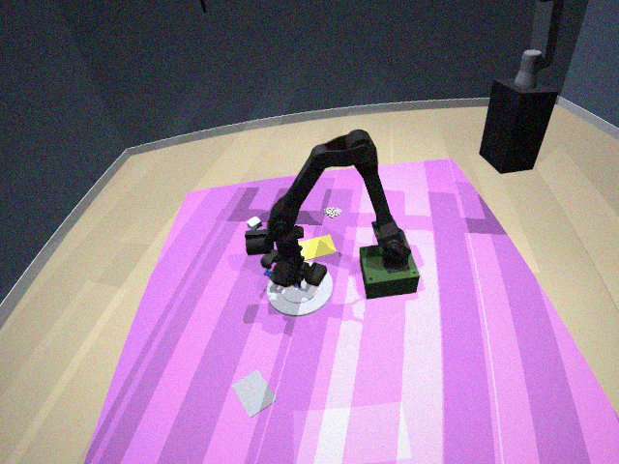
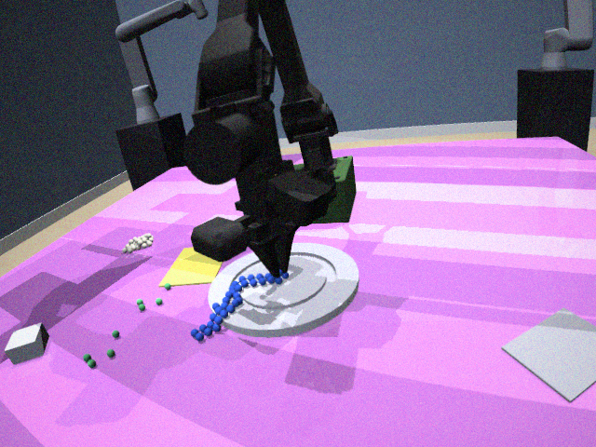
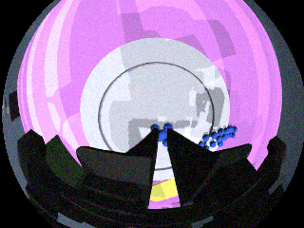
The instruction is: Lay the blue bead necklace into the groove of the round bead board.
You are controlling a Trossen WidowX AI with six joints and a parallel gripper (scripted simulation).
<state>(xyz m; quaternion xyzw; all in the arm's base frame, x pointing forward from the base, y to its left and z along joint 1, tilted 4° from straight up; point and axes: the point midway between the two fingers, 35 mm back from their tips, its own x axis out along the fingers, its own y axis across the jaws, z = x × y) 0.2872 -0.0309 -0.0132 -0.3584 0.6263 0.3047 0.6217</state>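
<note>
My gripper tip is now 10 mm above the round white bead board. From my gripper tip the other things lie so: yellow sheet 70 mm behind, 160 mm to the right, 20 mm below; then grey tile 140 mm ahead, 300 mm to the left, 20 mm below; then cube 140 mm ahead, 330 mm to the right, 10 mm below.
</note>
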